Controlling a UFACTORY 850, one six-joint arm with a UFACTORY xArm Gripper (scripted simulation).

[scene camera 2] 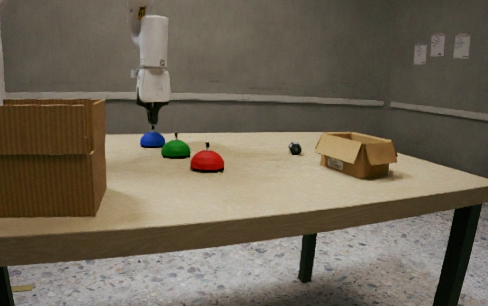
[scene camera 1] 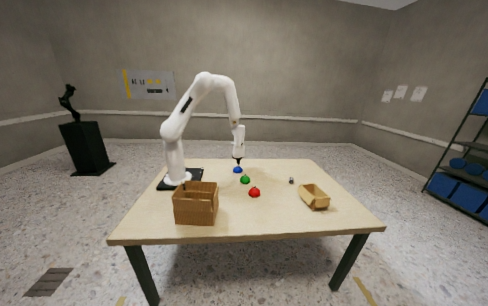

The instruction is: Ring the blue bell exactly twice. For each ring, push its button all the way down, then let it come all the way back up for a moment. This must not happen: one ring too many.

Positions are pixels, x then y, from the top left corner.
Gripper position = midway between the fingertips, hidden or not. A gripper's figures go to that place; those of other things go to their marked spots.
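There is my gripper (scene camera 2: 152,123), and it sits 114 cm from the lens. A cardboard box (scene camera 2: 56,175) is here too, at 58 cm from the lens.
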